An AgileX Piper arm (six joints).
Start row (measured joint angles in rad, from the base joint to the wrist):
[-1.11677, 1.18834, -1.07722, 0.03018, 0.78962, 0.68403]
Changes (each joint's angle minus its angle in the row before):
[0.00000, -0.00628, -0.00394, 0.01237, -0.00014, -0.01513]
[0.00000, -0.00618, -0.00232, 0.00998, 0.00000, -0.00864]
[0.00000, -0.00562, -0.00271, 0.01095, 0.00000, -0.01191]
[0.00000, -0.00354, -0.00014, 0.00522, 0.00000, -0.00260]
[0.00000, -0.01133, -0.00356, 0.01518, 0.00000, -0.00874]
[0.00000, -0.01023, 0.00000, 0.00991, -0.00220, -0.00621]
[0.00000, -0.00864, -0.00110, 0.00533, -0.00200, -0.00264]
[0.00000, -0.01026, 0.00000, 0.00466, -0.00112, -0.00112]
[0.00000, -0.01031, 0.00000, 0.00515, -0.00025, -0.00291]
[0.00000, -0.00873, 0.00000, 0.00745, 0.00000, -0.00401]
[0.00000, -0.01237, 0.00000, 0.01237, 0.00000, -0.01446]
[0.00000, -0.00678, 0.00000, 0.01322, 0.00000, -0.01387]
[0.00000, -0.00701, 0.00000, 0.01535, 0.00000, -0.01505]
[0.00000, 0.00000, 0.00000, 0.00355, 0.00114, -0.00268]
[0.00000, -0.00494, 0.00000, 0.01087, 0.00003, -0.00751]
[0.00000, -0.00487, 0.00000, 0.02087, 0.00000, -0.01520]
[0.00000, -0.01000, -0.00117, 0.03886, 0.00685, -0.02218]
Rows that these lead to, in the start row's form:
[-1.11677, 1.18206, -1.08116, 0.04255, 0.78948, 0.66890]
[-1.11677, 1.17588, -1.08348, 0.05253, 0.78948, 0.66026]
[-1.11677, 1.17026, -1.08619, 0.06348, 0.78948, 0.64835]
[-1.11677, 1.16672, -1.08633, 0.06870, 0.78948, 0.64575]
[-1.11677, 1.15539, -1.08989, 0.08388, 0.78948, 0.63701]
[-1.11677, 1.14516, -1.08989, 0.09379, 0.78728, 0.63080]
[-1.11677, 1.13652, -1.09099, 0.09912, 0.78528, 0.62816]
[-1.11677, 1.12626, -1.09099, 0.10378, 0.78416, 0.62704]
[-1.11677, 1.11595, -1.09099, 0.10893, 0.78391, 0.62413]
[-1.11677, 1.10722, -1.09099, 0.11638, 0.78391, 0.62012]
[-1.11677, 1.09485, -1.09099, 0.12875, 0.78391, 0.60566]
[-1.11677, 1.08807, -1.09099, 0.14197, 0.78391, 0.59179]
[-1.11677, 1.08106, -1.09099, 0.15732, 0.78391, 0.57674]
[-1.11677, 1.08106, -1.09099, 0.16087, 0.78505, 0.57406]
[-1.11677, 1.07612, -1.09099, 0.17174, 0.78508, 0.56655]
[-1.11677, 1.07125, -1.09099, 0.19261, 0.78508, 0.55135]
[-1.11677, 1.06125, -1.09216, 0.23147, 0.79193, 0.52917]

